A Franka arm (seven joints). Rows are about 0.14 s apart.
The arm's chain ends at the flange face. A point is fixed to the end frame.
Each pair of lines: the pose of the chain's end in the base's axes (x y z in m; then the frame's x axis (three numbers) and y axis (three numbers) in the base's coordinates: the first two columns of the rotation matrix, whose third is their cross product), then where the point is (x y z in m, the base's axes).
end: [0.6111, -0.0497, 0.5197, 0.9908, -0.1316, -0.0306, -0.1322, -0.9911, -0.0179]
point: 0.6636 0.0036 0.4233
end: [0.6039, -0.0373, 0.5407, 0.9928, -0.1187, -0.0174, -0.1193, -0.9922, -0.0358]
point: 0.6572 0.0182 0.4460
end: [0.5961, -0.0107, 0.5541, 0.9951, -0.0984, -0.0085, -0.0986, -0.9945, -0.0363]
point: 0.6491 0.0458 0.4599
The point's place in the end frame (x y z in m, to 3 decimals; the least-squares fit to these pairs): 0.048 -0.058 0.096
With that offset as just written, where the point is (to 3 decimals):
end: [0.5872, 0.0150, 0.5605, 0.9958, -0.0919, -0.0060, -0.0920, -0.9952, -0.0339]
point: 0.640 0.072 0.466
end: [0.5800, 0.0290, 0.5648, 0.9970, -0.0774, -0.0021, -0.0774, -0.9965, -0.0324]
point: 0.632 0.086 0.471
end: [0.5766, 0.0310, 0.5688, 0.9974, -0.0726, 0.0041, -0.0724, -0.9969, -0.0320]
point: 0.629 0.088 0.475
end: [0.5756, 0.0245, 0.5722, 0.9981, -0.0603, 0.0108, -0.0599, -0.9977, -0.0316]
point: 0.628 0.082 0.479
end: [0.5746, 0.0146, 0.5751, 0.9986, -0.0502, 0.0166, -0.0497, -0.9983, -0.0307]
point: 0.627 0.073 0.482
